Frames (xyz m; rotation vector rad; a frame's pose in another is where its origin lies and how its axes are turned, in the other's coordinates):
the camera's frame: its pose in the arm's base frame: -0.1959 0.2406 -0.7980 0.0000 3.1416 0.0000
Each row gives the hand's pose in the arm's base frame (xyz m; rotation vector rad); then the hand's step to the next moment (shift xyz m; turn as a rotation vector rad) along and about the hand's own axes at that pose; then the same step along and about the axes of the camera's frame.
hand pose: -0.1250 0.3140 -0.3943 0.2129 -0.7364 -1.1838
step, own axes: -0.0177 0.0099 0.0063 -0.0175 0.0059 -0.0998
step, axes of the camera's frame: -0.0005 0.0211 -0.0026 -0.0634 -0.0039 0.0791
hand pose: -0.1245 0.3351 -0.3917 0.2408 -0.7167 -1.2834
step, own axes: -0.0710 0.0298 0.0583 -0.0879 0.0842 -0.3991
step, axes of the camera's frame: 0.0194 0.0876 -0.0357 -0.2995 0.0188 0.2899
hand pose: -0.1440 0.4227 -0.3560 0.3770 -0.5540 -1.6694
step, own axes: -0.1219 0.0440 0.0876 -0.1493 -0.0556 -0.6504
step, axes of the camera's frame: -0.0101 0.1278 -0.0896 -0.3301 0.0577 0.5798
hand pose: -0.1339 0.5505 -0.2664 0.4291 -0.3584 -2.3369
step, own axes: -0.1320 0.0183 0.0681 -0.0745 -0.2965 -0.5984
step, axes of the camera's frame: -0.0740 0.0887 -0.0951 -0.1114 0.1809 0.6375
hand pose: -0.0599 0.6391 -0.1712 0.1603 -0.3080 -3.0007
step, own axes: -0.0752 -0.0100 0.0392 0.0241 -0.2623 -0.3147
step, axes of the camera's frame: -0.0685 0.0272 -0.0431 0.0154 0.1903 0.3633
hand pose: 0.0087 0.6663 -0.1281 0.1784 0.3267 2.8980
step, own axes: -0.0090 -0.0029 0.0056 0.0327 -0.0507 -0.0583
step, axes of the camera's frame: -0.0101 0.0018 -0.0039 0.0298 0.0437 0.0651
